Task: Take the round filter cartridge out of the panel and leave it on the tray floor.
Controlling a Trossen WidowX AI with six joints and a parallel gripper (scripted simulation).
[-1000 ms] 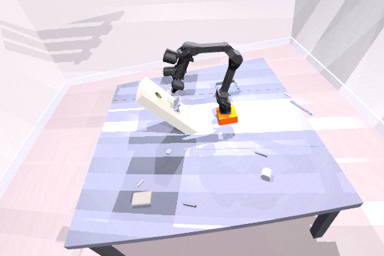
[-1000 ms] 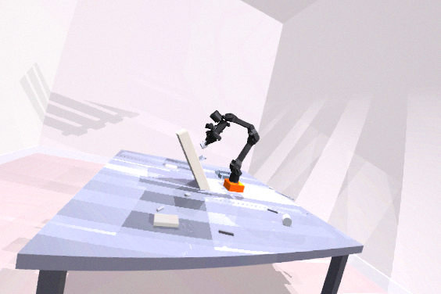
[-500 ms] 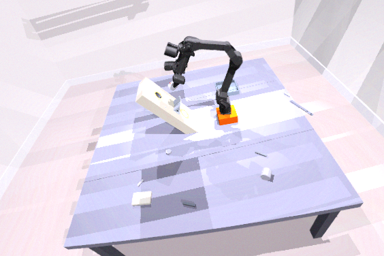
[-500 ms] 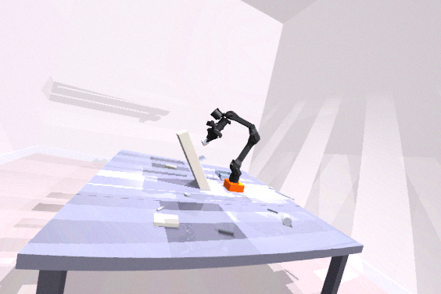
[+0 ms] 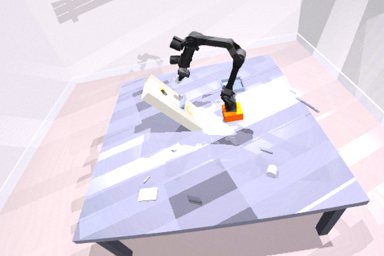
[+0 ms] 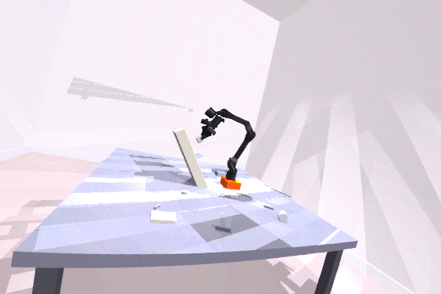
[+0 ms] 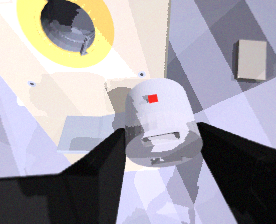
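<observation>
Now: gripper tip 28 cm past the tray, 28 cm to the left of it and 27 cm above it. From my gripper tip the other things lie so: cream service panel: 5 cm ahead, 8 cm to the left, 11 cm below; then white round filter cartridge: right at my gripper tip.
</observation>
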